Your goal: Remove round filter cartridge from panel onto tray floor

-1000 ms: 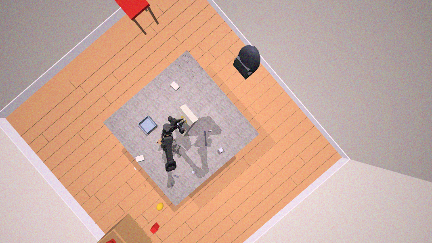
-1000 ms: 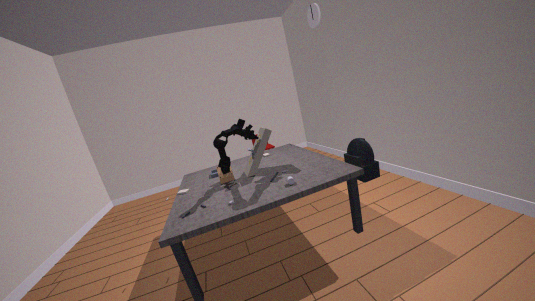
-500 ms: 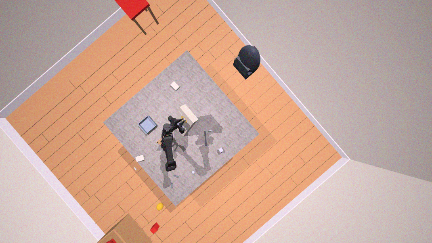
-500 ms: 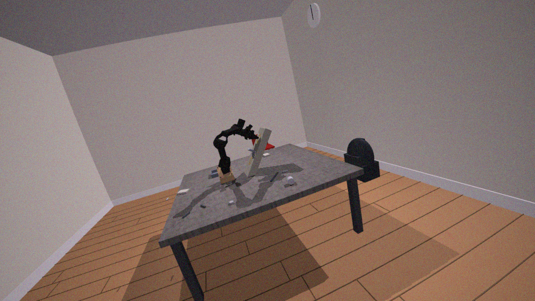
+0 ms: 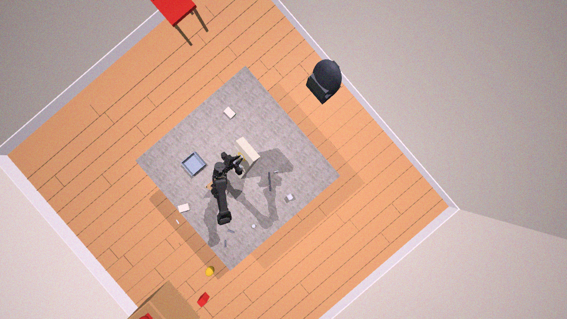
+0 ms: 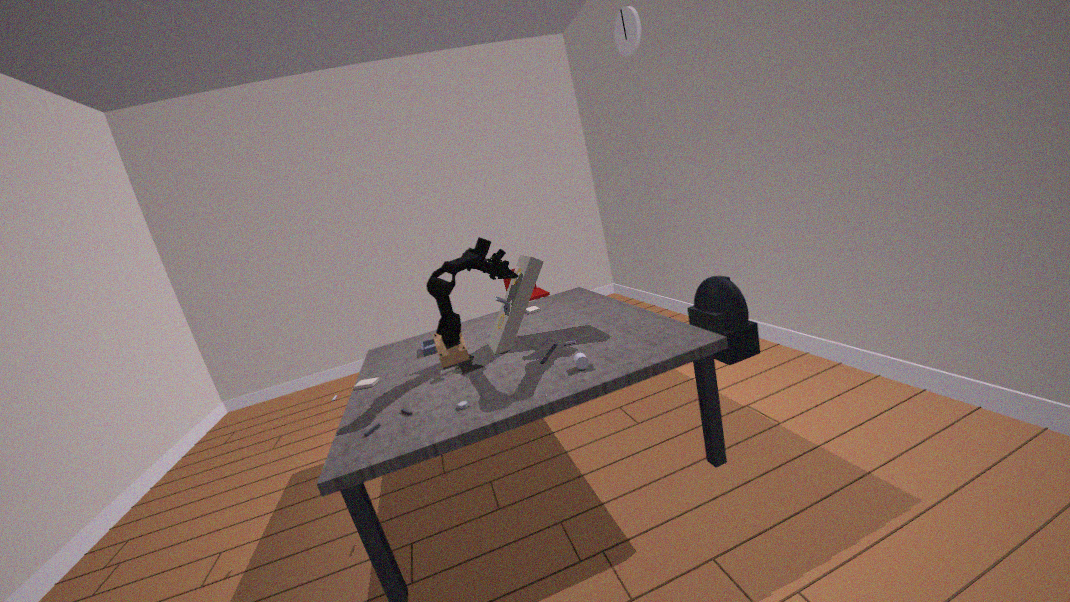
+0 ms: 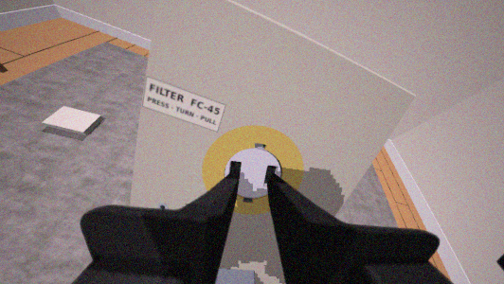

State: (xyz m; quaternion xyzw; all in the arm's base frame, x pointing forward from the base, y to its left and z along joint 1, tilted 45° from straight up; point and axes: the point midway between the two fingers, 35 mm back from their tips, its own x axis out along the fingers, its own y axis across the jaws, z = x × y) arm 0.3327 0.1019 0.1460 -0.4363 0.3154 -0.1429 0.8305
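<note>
The round grey filter cartridge is 10 mm below my gripper tip and 10 mm ahead of it. The rest, counted from my gripper tip: grey-blue tray (380 mm behind, 320 mm to the left, 270 mm below); then small cylinder (490 mm to the right, 250 mm below, 10 mm behind).
</note>
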